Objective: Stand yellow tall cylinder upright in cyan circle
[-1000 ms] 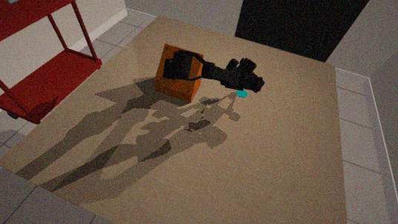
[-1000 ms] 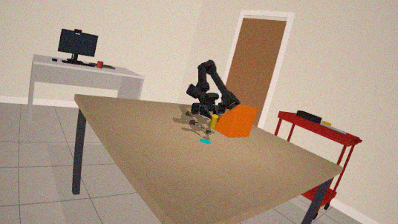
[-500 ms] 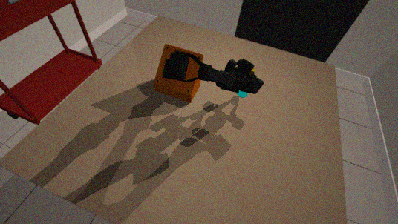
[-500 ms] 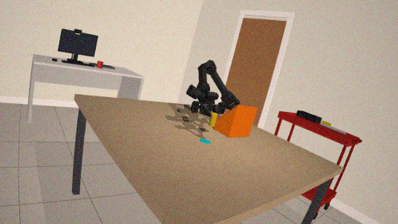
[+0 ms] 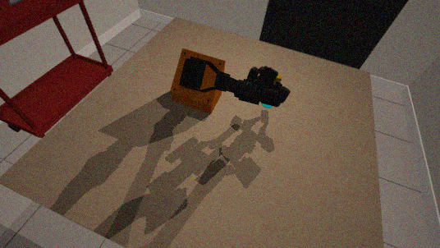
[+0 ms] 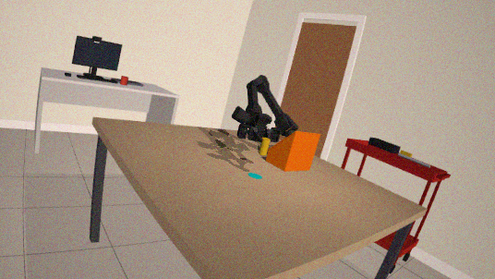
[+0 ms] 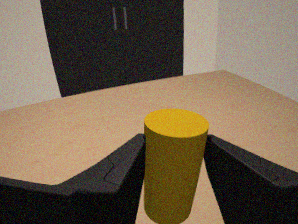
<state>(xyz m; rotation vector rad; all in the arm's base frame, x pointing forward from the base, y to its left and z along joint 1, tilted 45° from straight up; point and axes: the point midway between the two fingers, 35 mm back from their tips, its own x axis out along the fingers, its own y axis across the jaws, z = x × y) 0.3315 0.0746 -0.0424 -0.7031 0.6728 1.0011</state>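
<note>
Right now my gripper tip is 1 cm to the left of the cyan circle and 15 cm above it. From my gripper tip the other things lie so: yellow tall cylinder (2 cm below).
</note>
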